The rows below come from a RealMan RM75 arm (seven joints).
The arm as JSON. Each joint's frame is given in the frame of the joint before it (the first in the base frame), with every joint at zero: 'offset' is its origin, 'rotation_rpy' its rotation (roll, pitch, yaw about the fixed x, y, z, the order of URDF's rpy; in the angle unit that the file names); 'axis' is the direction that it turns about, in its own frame. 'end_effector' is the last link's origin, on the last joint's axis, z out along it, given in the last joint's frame.
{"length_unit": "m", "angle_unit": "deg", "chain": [
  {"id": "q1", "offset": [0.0, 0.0, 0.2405], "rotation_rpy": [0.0, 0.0, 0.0], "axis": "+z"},
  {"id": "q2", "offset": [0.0, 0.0, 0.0], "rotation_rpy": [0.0, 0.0, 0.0], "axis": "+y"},
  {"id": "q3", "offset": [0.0, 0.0, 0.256], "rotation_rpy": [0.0, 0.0, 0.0], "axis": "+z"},
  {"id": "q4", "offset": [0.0, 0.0, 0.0], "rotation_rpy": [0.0, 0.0, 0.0], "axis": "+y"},
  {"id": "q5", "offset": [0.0, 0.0, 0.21], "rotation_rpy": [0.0, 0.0, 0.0], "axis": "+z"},
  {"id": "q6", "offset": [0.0, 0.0, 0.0], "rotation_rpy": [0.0, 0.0, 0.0], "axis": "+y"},
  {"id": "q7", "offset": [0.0, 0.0, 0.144], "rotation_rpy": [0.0, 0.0, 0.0], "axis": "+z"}
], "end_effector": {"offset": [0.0, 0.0, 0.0], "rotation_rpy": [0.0, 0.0, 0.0]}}
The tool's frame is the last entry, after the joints.
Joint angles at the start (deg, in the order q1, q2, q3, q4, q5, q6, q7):
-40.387 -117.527 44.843 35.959 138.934 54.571 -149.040
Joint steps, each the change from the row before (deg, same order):
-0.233 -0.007 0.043 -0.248 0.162 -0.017 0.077
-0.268 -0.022 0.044 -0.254 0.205 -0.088 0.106
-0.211 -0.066 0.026 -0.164 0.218 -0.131 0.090
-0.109 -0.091 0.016 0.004 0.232 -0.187 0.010
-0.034 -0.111 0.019 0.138 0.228 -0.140 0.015
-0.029 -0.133 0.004 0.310 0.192 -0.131 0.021
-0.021 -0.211 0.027 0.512 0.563 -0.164 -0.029
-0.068 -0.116 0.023 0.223 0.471 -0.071 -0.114
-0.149 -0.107 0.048 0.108 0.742 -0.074 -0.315
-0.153 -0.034 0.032 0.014 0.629 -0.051 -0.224
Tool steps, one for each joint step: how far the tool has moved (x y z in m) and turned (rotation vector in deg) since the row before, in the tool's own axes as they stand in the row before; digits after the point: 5 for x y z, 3 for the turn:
-0.00015 0.00114 0.00092 -0.012 -0.229 0.263
0.00003 0.00129 0.00104 0.026 -0.191 0.340
-0.00002 0.00112 0.00096 0.057 -0.116 0.308
0.00019 0.00062 0.00057 0.138 0.031 0.227
0.00020 0.00042 0.00029 0.143 0.073 0.237
0.00090 0.00073 -0.00003 0.110 0.220 0.288
0.00101 0.00065 -0.00010 0.348 0.206 0.553
0.00038 0.00044 0.00014 0.261 -0.006 0.324
0.00005 0.00040 0.00045 0.410 -0.195 0.315
0.00016 0.00013 0.00030 0.365 -0.191 0.300

